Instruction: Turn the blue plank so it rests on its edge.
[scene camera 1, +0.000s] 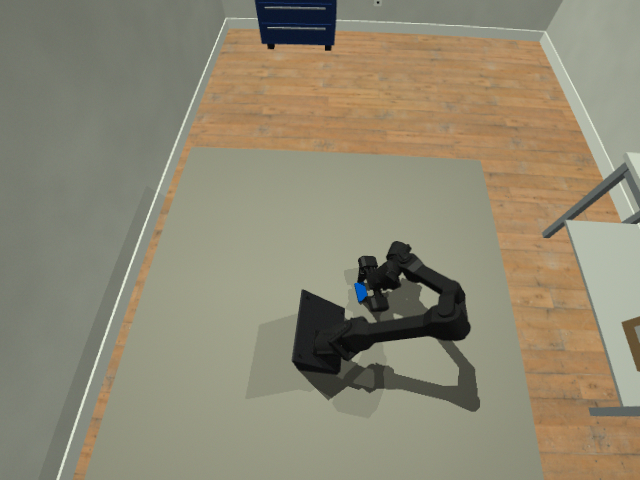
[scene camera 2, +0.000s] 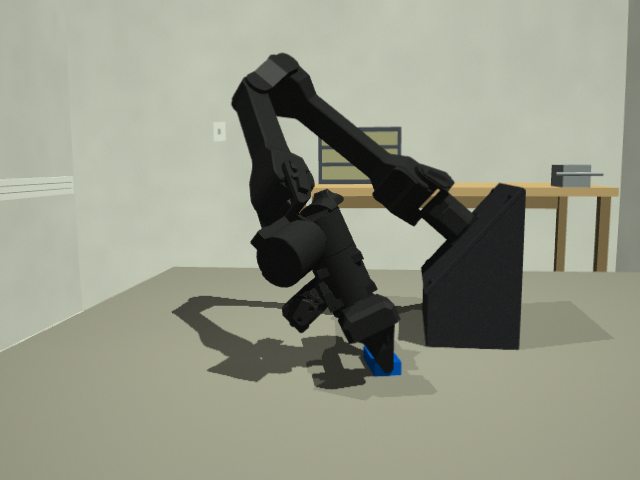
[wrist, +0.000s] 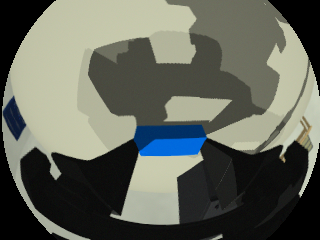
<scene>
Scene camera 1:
my gripper: 360, 292
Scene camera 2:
my gripper: 382, 361
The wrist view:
my gripper: 169, 140
blue plank: 174, 140
</scene>
